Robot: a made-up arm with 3 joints. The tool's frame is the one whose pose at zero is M. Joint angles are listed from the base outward.
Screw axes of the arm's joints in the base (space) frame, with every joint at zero. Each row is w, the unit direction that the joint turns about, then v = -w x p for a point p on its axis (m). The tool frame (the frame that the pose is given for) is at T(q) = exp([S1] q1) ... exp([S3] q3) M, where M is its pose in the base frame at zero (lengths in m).
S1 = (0, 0, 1, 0, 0, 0)
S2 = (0, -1, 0, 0.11, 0, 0.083)
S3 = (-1, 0, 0, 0, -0.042, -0.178)
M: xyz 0.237 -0.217 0.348 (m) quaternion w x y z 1 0 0 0
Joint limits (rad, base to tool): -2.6..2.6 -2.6..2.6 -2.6..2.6
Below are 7 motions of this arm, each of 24 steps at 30 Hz.
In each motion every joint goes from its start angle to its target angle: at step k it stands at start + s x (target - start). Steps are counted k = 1, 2, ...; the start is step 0. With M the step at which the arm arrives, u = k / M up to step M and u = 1 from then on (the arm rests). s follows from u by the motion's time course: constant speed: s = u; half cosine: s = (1 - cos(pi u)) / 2; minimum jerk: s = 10 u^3 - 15 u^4 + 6 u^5.
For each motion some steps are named. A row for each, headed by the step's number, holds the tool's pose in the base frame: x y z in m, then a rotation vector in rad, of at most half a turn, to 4 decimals.
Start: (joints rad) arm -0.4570 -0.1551 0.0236
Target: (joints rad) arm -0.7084 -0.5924 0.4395
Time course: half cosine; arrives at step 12
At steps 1, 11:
1: 0.1507 -0.3067 0.2941 0.0074 0.1667 -0.4577
11: 0.1801 -0.2647 0.1219 -0.1981 0.6938 -0.5474

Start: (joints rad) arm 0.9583 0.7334 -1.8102
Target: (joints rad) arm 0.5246 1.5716 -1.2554
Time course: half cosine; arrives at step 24
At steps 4, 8, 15, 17, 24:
4: 0.5329 -0.0718 0.2191 1.9038 0.2624 1.3428
8: 0.5022 -0.1534 0.2882 1.8362 -0.0128 1.3961
15: 0.3445 -0.3485 0.4034 1.5905 -0.6691 1.4211
17: 0.2875 -0.3914 0.4187 1.5114 -0.8314 1.4061
24: 0.1776 -0.4529 0.4300 1.3615 -1.1037 1.3620

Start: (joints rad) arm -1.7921 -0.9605 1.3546
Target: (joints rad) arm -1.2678 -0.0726 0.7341
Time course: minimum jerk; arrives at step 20
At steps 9, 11, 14, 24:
9: 0.0755 -0.2411 0.0162 -0.3897 1.1935 -1.0518
11: 0.0791 -0.2573 0.0964 -0.4747 1.0053 -1.1236
14: 0.0794 -0.2542 0.2033 -0.5543 0.7246 -1.1747
24: 0.0726 -0.2388 0.2716 -0.5856 0.5220 -1.1803

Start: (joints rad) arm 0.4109 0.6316 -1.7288
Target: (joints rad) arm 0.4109 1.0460 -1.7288
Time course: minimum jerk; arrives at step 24
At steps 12, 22, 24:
12: 0.4148 -0.3364 0.2447 1.7621 -0.2809 1.0183
22: 0.3833 -0.3501 0.3088 1.7411 -0.4460 1.1893
24: 0.3830 -0.3502 0.3094 1.7408 -0.4477 1.1911

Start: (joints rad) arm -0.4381 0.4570 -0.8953
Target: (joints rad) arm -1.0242 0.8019 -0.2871
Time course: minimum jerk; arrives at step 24
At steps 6, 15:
6: -0.0766 -0.4486 0.3575 0.6761 -0.6512 -0.2568
15: -0.2398 -0.2540 0.4622 0.1068 -0.8277 -0.6529

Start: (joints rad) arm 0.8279 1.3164 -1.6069
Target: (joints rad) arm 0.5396 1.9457 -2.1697
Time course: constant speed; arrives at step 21
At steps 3, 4, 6, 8, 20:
3: 0.4155 -0.2594 0.4024 1.8501 -0.4781 1.7147
4: 0.4098 -0.2642 0.4069 1.8592 -0.4972 1.7431
6: 0.3974 -0.2734 0.4167 1.8732 -0.5343 1.8027
8: 0.3836 -0.2820 0.4273 1.8810 -0.5696 1.8659
20: 0.2683 -0.3211 0.5013 1.7849 -0.7191 2.3065

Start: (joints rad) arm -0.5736 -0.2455 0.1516
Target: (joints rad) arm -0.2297 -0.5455 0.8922
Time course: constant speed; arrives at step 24
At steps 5, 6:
5: 0.1980 -0.2490 0.2374 -0.2199 0.3745 -0.4470
6: 0.2068 -0.2384 0.2310 -0.2492 0.3916 -0.4250

